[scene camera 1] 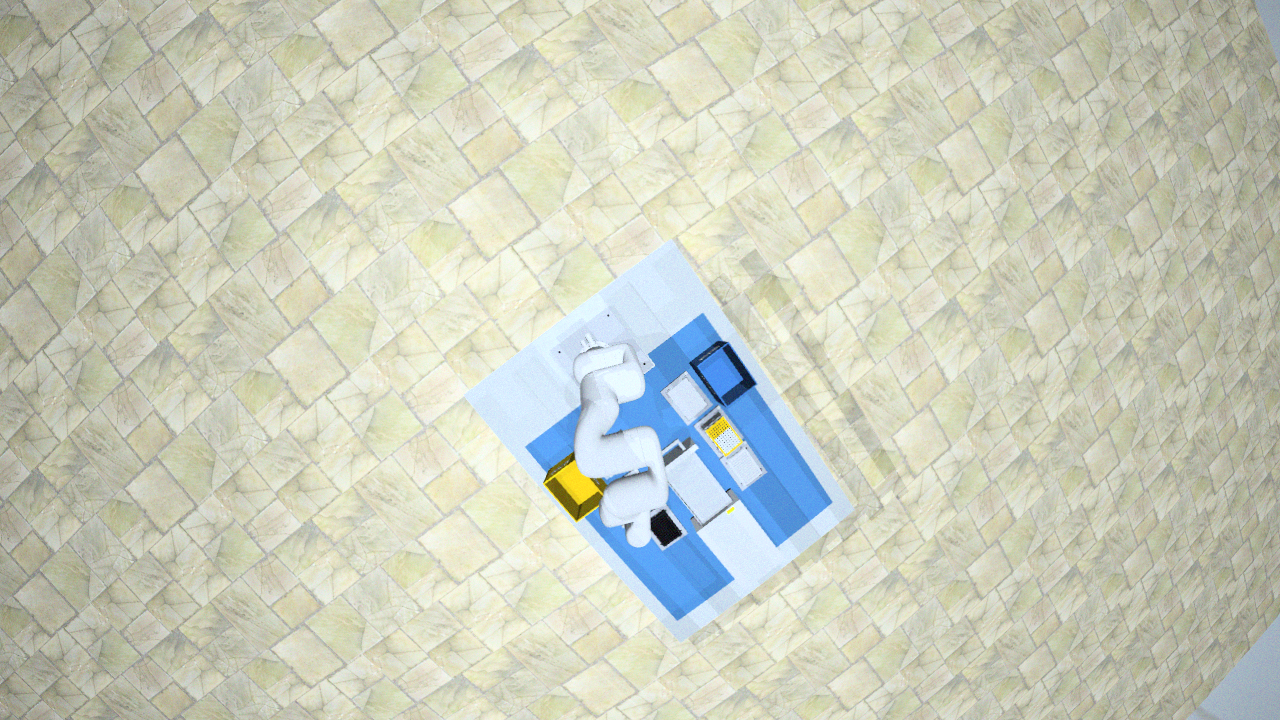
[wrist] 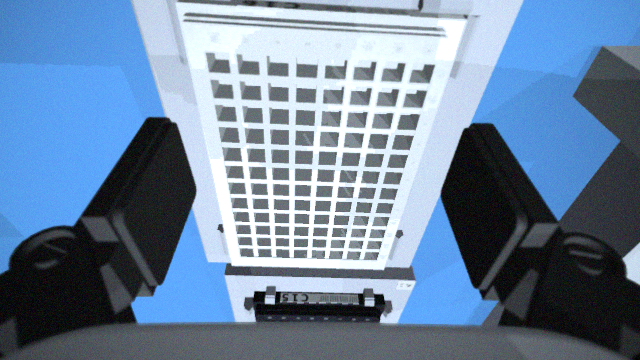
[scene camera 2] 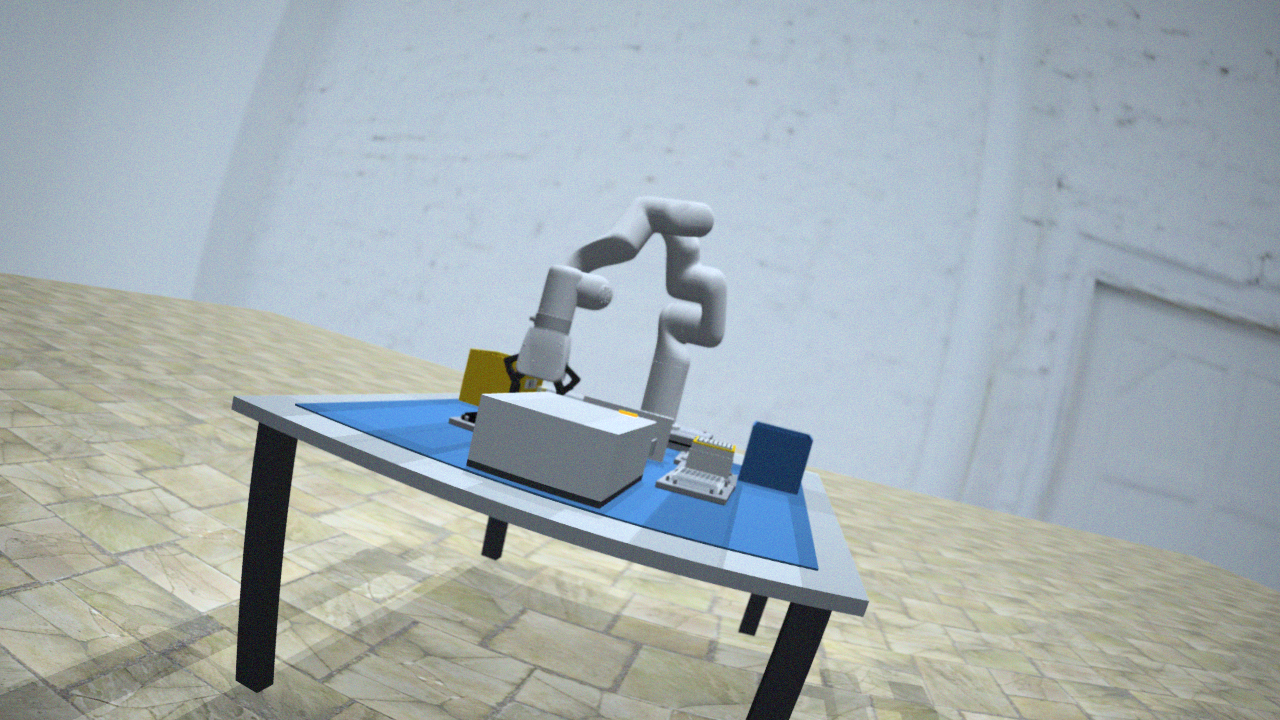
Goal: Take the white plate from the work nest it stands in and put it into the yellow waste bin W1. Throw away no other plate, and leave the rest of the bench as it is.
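Frame: origin at the arm's base, x left, y down, z back, level; metres.
Seen in the pictures: gripper, fingertip midpoint: [wrist: 320, 157].
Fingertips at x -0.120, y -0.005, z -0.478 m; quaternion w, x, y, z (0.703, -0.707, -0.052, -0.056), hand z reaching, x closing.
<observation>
Pixels of each thing's top centre, then the offset from my fingertips to it. "spot": a spot on its surface instead.
- white plate at its top centre: [wrist: 314, 184] dx +0.002, dy +0.015, dz -0.027 m
- light grey work nest at a spot on its surface: [wrist: 433, 150] spot: dx +0.051, dy +0.030, dz -0.012 m
- yellow waste bin at its top centre: [scene camera 2: 509, 357] [scene camera 1: 575, 492] dx -0.151, dy -0.078, dz +0.129 m
- black plate at its top centre: [wrist: 314, 353] [scene camera 1: 664, 529] dx +0.032, dy +0.015, dz -0.201 m
- labelled C15 at a spot on its surface: [wrist: 320, 311] spot: dx +0.025, dy +0.018, dz -0.140 m
- dark grey structure at a spot on its surface: [wrist: 607, 75] spot: dx +0.097, dy +0.028, dz +0.031 m
- yellow-topped rack at its top centre: [scene camera 2: 716, 441] [scene camera 1: 724, 437] dx +0.384, dy -0.035, dz +0.028 m
- blue bin at its top centre: [scene camera 2: 783, 430] [scene camera 1: 727, 375] dx +0.480, dy -0.078, dz +0.232 m
The white plate [wrist: 320, 41], with rows of square wells, sits in a light grey work nest [wrist: 433, 150] in the wrist view. In scene camera 1 the arm hides it. My gripper [wrist: 320, 157] [scene camera 2: 539, 385] is open and empty, with one black finger out past each long side of the plate, over the nest's sides. How high the fingertips are above the nest is hard to tell. The yellow waste bin [scene camera 1: 562, 497] [scene camera 2: 484, 376] stands at the bench's left edge in scene camera 1, beside the arm.
A black plate [scene camera 1: 665, 528] labelled C15 [wrist: 320, 311] sits in the adjoining nest. A white box-shaped device [scene camera 1: 702, 483] [scene camera 2: 562, 447] stands nearby; a dark grey structure [wrist: 607, 75] is right of the nest. A yellow-topped rack [scene camera 1: 723, 433] and a blue bin [scene camera 1: 748, 385] [scene camera 2: 776, 456] stand across the bench.
</observation>
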